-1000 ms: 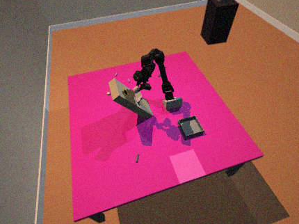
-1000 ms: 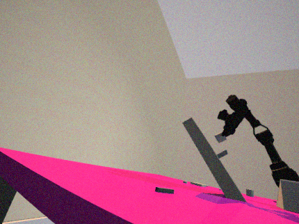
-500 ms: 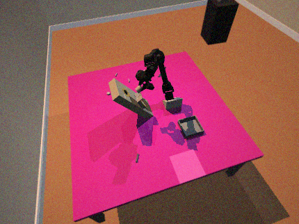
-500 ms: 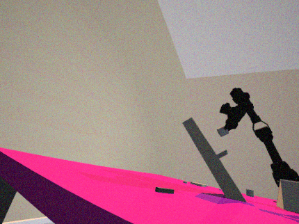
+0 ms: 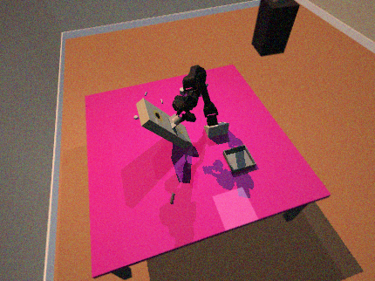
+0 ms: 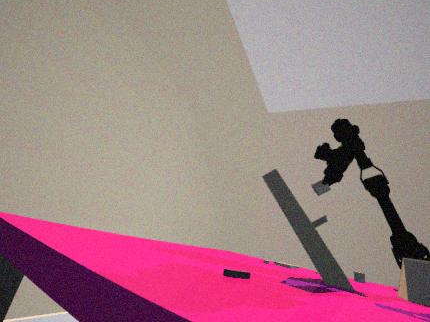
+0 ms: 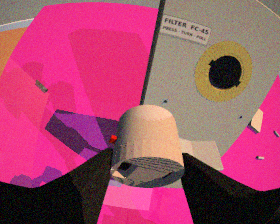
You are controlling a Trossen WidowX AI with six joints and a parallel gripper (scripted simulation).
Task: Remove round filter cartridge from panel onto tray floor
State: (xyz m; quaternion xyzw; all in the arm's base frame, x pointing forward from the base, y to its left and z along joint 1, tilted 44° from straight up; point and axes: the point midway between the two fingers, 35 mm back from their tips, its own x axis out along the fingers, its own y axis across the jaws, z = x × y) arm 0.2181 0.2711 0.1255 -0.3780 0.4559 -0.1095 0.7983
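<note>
Now: gripper tip 340 mm past the dark tray, 270 mm above it and 170 mm to the right of it. From my gripper tip the other things lie so: small dark stick: 330 mm to the left, 280 mm below, 110 mm ahead; grey round filter cartridge: right at my gripper tip; tan service panel: 110 mm below, 80 mm to the right, 80 mm ahead.
</note>
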